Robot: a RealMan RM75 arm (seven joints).
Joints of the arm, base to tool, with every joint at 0 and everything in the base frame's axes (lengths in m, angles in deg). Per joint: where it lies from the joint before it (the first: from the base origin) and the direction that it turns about. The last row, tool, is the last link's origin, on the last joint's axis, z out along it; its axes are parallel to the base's.
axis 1: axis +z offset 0 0 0.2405
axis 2: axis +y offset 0 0 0
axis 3: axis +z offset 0 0 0.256
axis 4: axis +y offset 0 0 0
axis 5: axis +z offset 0 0 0.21
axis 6: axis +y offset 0 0 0
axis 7: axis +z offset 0 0 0.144
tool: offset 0 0 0
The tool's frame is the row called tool.
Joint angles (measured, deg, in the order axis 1, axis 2, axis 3, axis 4, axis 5, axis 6, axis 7), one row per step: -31.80 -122.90 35.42 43.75 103.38 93.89 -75.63; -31.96 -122.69 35.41 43.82 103.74 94.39 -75.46; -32.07 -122.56 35.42 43.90 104.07 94.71 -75.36; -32.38 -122.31 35.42 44.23 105.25 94.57 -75.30; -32.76 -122.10 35.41 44.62 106.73 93.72 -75.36; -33.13 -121.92 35.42 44.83 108.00 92.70 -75.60; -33.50 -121.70 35.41 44.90 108.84 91.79 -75.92; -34.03 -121.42 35.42 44.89 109.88 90.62 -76.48; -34.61 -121.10 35.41 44.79 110.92 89.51 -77.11; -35.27 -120.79 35.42 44.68 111.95 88.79 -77.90; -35.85 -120.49 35.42 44.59 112.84 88.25 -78.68; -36.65 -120.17 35.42 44.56 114.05 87.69 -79.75; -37.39 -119.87 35.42 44.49 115.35 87.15 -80.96
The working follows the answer.
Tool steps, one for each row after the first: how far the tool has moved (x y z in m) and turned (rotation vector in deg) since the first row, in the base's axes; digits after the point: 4 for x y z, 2 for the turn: 0.0005 -0.0003 0.0009 -0.23 0.41 -0.64; 0.0007 -0.0005 0.0013 -0.43 0.77 -1.07; 0.0002 0.0009 0.0018 -0.61 2.20 -1.37; -0.0012 0.0039 0.0019 -0.55 4.06 -1.13; -0.0026 0.0070 0.0017 -0.49 5.63 -0.60; -0.0035 0.0102 0.0022 -0.36 6.73 -0.04; -0.0044 0.0144 0.0026 -0.30 8.00 0.74; -0.0052 0.0187 0.0031 -0.31 9.20 1.53; -0.0048 0.0224 0.0035 -0.63 10.19 2.09; -0.0045 0.0255 0.0041 -0.96 11.01 2.58; -0.0032 0.0294 0.0046 -1.47 12.04 3.10; -0.0025 0.0329 0.0048 -2.12 13.06 3.80
Tool pose at each row, in the base's axes (x y z in m, rotation vector in deg; rounded; the steps above come from the unrounded poses): -0.2130 0.3441 0.0207 -147.52 -21.24 -58.97; -0.2125 0.3439 0.0216 -148.18 -20.47 -58.66; -0.2123 0.3437 0.0220 -148.69 -19.96 -58.34; -0.2128 0.3450 0.0225 -149.57 -19.32 -56.55; -0.2141 0.3480 0.0226 -150.14 -19.09 -53.98; -0.2156 0.3512 0.0224 -150.44 -19.33 -51.69; -0.2165 0.3544 0.0229 -150.46 -19.65 -50.04; -0.2174 0.3586 0.0233 -150.50 -20.25 -48.07; -0.2181 0.3628 0.0238 -150.54 -20.92 -46.21; -0.2178 0.3665 0.0241 -150.89 -21.54 -44.69; -0.2174 0.3697 0.0247 -151.20 -22.13 -43.43; -0.2162 0.3735 0.0253 -151.71 -22.79 -41.87; -0.2155 0.3770 0.0255 -152.23 -23.77 -40.26

